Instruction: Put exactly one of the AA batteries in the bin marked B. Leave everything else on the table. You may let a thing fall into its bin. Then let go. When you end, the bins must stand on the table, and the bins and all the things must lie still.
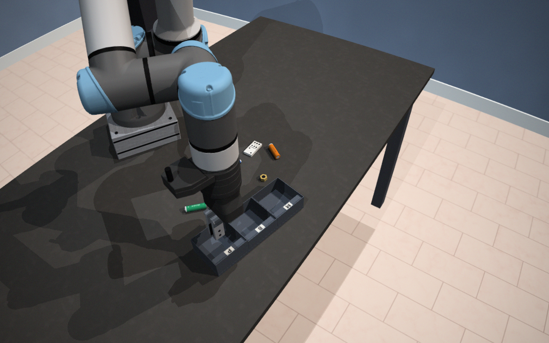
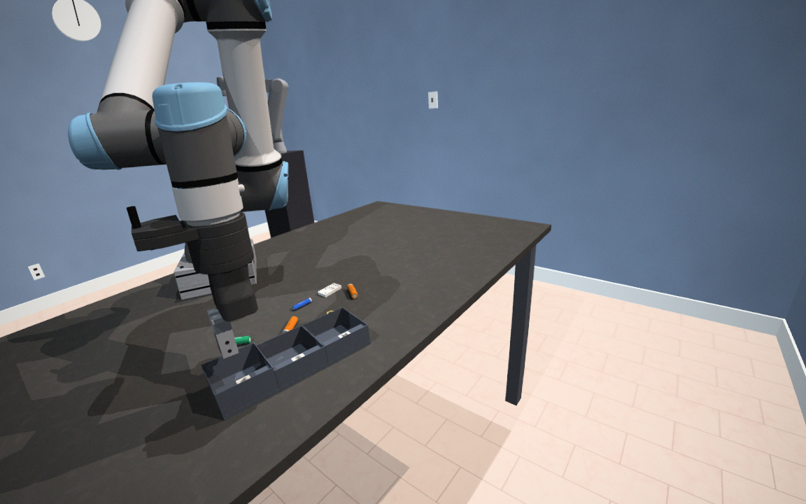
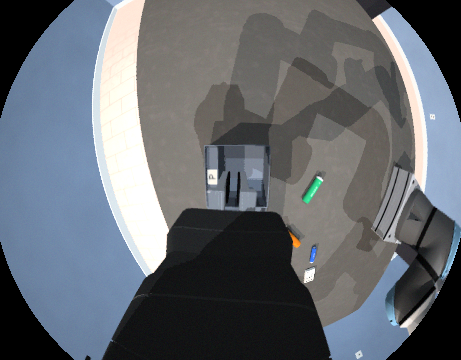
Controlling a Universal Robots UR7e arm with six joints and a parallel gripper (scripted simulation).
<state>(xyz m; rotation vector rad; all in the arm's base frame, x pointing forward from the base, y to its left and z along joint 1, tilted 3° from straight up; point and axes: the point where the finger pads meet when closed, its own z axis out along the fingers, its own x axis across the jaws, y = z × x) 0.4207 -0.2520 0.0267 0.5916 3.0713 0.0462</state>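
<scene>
The bin lies 2 cm ahead of my hand, 8 cm to the left of it and 7 cm below it. Round my hand: brass nut (2 cm behind, 23 cm to the left, 9 cm below); green battery (12 cm behind, 8 cm to the left, 9 cm below); blue battery (10 cm behind, 23 cm to the left, 9 cm below).
</scene>
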